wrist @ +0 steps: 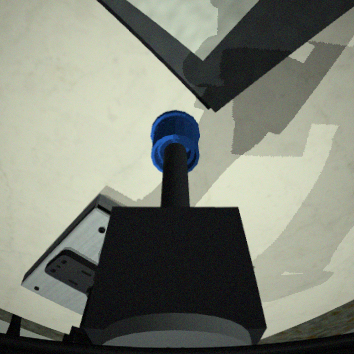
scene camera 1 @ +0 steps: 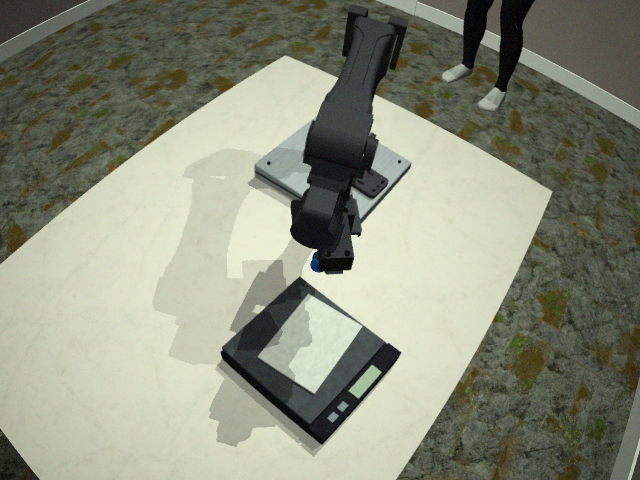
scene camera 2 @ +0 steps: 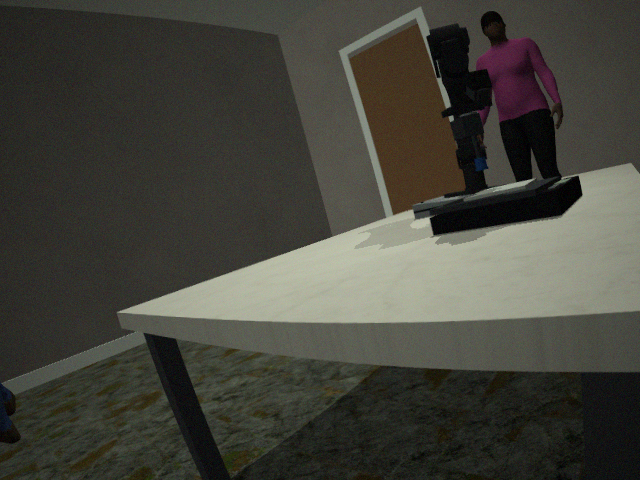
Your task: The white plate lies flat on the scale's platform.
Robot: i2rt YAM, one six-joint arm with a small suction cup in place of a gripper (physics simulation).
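Seen in the pictures: end effector, tool point: [wrist: 174, 132] [scene camera 1: 318, 265] [scene camera 2: 482, 169]; arm's base, origin of the base link: [scene camera 2: 477, 192].
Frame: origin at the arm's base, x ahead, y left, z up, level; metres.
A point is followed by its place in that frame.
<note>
The white plate [scene camera 1: 330, 343] @(x 0.373, y 0.240, z 0.021 m) [wrist: 187, 22] @(x 0.331, y 0.174, z 0.021 m) lies flat on the platform of the dark scale [scene camera 1: 237, 346] @(x 0.479, y 0.122, z 0.015 m) [scene camera 2: 496, 217] @(x 0.510, y 0.230, z -0.017 m) [wrist: 265, 42] @(x 0.360, y 0.127, z 0.015 m), inside its edges. In scene camera 2 the plate [scene camera 2: 509, 187] @(x 0.431, y 0.238, z 0.021 m) shows as a thin pale strip on top of the scale. My blue suction cup [scene camera 1: 315, 262] [scene camera 2: 480, 164] [wrist: 175, 140] is off and bears nothing. It hangs above the table beside the scale's corner nearest the arm's base, away from the plate. The arm's shadow covers part of the plate.
The arm's grey metal base plate [scene camera 1: 281, 167] @(x 0.102, y -0.104, z 0.008 m) [wrist: 75, 260] @(x 0.034, y 0.080, z 0.005 m) stands on the pale table [scene camera 1: 439, 248] @(x 0.029, y 0.279, z -0.030 m) [scene camera 2: 310, 289] @(x 0.795, y 0.080, z -0.030 m) behind the scale. The scale's display [scene camera 1: 365, 381] @(x 0.389, y 0.327, z 0.010 m) and two buttons are on its side far from the base. A person [scene camera 2: 516, 82] stands beyond the table.
</note>
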